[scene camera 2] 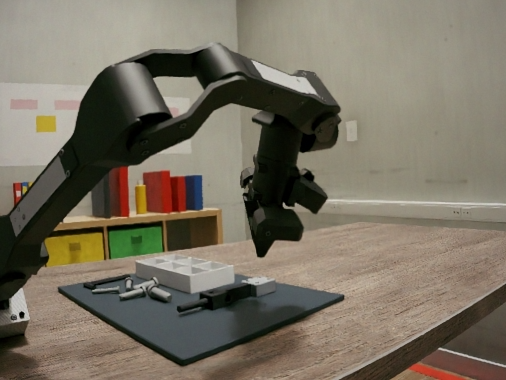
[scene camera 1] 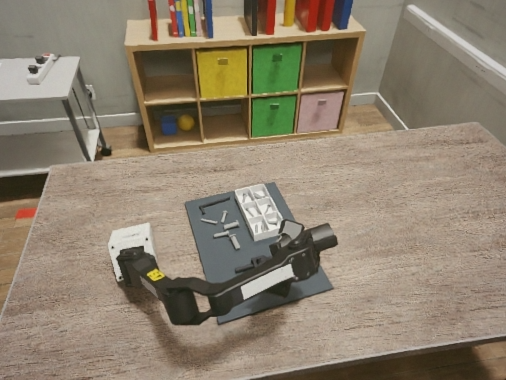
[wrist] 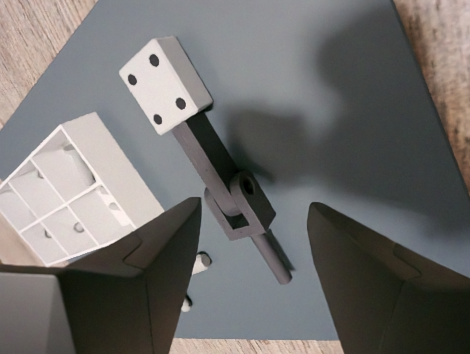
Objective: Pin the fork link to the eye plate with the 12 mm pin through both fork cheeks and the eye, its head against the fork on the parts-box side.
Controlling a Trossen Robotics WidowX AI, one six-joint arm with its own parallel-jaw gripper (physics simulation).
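Frame: origin at the arm's base, x down, y ahead, z right, level; millimetres.
Where they show: gripper, fingertip midpoint: (scene camera 2: 258, 249) (wrist: 254, 211); arm's base, origin of the base link: (scene camera 1: 133, 258).
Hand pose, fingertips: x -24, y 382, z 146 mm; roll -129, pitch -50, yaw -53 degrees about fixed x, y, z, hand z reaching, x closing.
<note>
Things, the pixels of their centre, and the offset from my fingertips. Level surfaces: height alone.
- dark fork link, body centre: (wrist: 256, 232) (scene camera 2: 203, 302) (scene camera 1: 251, 265) dy -60, dx +86, dz -69 mm
- white block, body centre: (wrist: 166, 87) (scene camera 2: 258, 286) dy +64, dx +86, dz -74 mm
- white parts box, body centre: (wrist: 66, 203) (scene camera 2: 181, 271) (scene camera 1: 259, 210) dy +24, dx +80, dz -269 mm
- black hex key, body centre: (scene camera 2: 110, 281) (scene camera 1: 216, 205) dy -108, dx +93, dz -346 mm
- dark mat, its level: dx +98 mm
- wooden table, its level: dx +108 mm
The dark fork link (scene camera 1: 257, 261) (scene camera 2: 214, 299) (wrist: 257, 211) lies on the mat, its rod toward the bottom in the wrist view. The eye plate has a white block (scene camera 2: 262, 286) (wrist: 161, 86) and a dark bar (wrist: 202, 162) whose eye end sits between the fork cheeks. The near cheek's hole looks dark, with no pin visible in it. Several grey pins (scene camera 1: 234, 242) (scene camera 2: 160, 294) (wrist: 202, 262) lie loose beside the parts box; which is the 12 mm one I cannot tell. My gripper (scene camera 2: 262, 245) (wrist: 254, 211) is partly open, empty, pointing down above the fork. The forearm hides its fingertips in scene camera 1.
The white parts box (scene camera 1: 267, 235) (scene camera 2: 210, 281) (wrist: 120, 160), with small parts in its compartments, stands beside the eye plate. A black hex key (scene camera 1: 215, 202) (scene camera 2: 107, 281) lies beyond the loose pins. All lie on the dark mat (scene camera 1: 215, 257) (scene camera 2: 165, 335) (wrist: 250, 315) on the wooden table (scene camera 1: 400, 210).
</note>
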